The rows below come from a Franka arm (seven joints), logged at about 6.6 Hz.
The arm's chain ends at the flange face. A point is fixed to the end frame.
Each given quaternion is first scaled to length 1.
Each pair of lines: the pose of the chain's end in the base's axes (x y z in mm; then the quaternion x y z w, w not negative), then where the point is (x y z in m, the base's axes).
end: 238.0, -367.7, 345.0, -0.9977, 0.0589, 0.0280, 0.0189
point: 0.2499 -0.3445 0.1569
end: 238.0, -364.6, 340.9, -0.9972, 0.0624, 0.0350, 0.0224
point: 0.2475 -0.3400 0.1528
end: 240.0, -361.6, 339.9, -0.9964, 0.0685, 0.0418, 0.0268
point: 0.2473 -0.3354 0.1519
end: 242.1, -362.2, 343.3, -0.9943, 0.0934, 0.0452, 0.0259
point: 0.2491 -0.3369 0.1552
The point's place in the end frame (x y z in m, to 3 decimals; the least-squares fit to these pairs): 0.020 -0.018 0.188
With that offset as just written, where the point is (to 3 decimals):
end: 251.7, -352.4, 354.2, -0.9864, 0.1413, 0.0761, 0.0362
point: 0.249 -0.323 0.167
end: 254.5, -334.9, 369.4, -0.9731, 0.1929, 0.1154, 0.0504
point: 0.241 -0.299 0.183
